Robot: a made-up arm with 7 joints. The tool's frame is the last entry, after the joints.
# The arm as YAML. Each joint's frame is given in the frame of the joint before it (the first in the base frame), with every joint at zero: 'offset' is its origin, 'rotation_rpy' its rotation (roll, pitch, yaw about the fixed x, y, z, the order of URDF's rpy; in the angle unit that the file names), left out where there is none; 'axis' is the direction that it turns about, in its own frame. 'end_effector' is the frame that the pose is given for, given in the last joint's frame.
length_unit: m
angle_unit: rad
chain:
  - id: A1
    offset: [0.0, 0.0, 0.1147]
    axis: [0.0, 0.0, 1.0]
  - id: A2
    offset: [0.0, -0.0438, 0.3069]
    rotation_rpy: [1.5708, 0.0, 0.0]
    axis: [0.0, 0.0, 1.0]
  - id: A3
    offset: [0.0, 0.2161, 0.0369]
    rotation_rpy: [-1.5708, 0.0, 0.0]
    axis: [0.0, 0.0, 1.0]
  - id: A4
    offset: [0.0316, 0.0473, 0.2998]
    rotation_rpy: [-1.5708, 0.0, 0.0]
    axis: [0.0, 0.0, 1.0]
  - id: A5
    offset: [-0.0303, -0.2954, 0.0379]
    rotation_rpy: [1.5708, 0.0, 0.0]
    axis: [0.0, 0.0, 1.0]
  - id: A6
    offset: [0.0, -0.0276, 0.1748]
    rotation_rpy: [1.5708, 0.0, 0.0]
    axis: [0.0, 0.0, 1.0]
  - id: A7
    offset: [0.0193, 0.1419, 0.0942]
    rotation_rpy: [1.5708, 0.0, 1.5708]
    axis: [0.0, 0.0, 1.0]
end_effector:
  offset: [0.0, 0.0, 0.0]
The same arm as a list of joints. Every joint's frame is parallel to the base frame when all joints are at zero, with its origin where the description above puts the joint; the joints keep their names.
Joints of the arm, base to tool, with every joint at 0 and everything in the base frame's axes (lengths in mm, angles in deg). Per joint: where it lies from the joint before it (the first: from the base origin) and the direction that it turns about. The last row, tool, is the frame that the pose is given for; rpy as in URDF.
A1: axis 0 0 1 xyz 0 0 114.7
A2: axis 0 -1 0 xyz 0 -43.8 306.9
A3: axis 0 0 1 xyz 0 -36.9 216.1
A4: axis 0 1 0 xyz 31.6 47.3 299.8
A5: axis 0 0 1 xyz -30.3 37.9 295.4
A6: axis 0 -1 0 xyz 0 -27.6 174.8
A7: axis 1 0 0 xyz 19.3 -94.2 141.9
tool: xyz 0 0 0 rpy -180 -90 0

